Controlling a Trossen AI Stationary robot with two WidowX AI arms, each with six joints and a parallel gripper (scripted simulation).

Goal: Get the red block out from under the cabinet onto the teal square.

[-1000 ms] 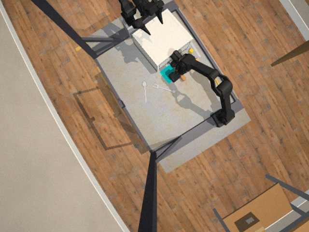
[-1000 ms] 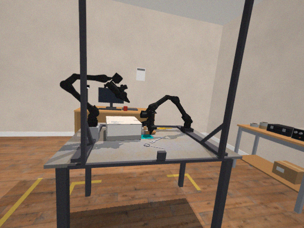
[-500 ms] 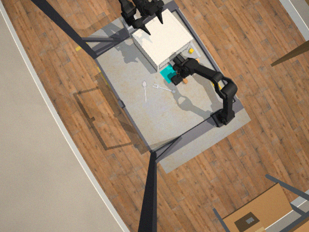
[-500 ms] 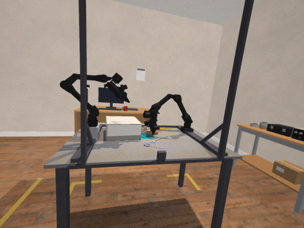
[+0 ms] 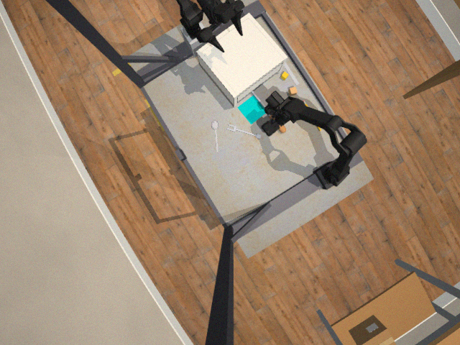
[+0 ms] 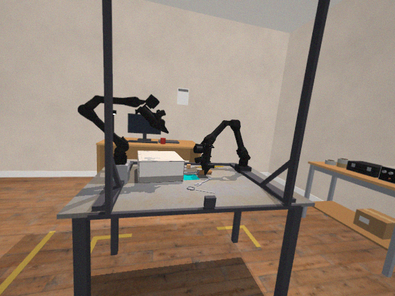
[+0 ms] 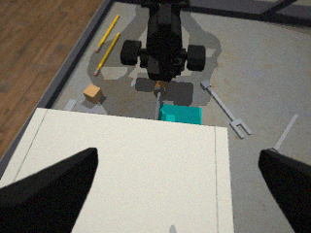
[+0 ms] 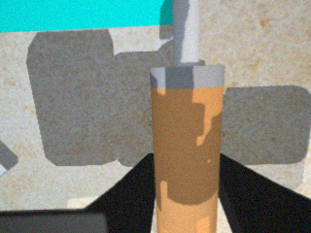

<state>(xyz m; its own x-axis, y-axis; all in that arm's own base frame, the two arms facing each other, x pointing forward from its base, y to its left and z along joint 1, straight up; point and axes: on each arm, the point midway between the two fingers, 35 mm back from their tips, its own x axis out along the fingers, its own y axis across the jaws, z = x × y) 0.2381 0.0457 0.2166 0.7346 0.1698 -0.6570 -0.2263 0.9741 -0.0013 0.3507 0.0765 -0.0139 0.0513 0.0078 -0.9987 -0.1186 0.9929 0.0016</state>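
My right hand is 29 cm to the right of the red block and 2 cm above it. From my right hand the other things lie so: teal square (13 cm to the left, 4 cm below, 4 cm behind); fork (15 cm behind, 8 cm to the left, 3 cm below); wooden cube (17 cm ahead, 6 cm to the left, 2 cm below).
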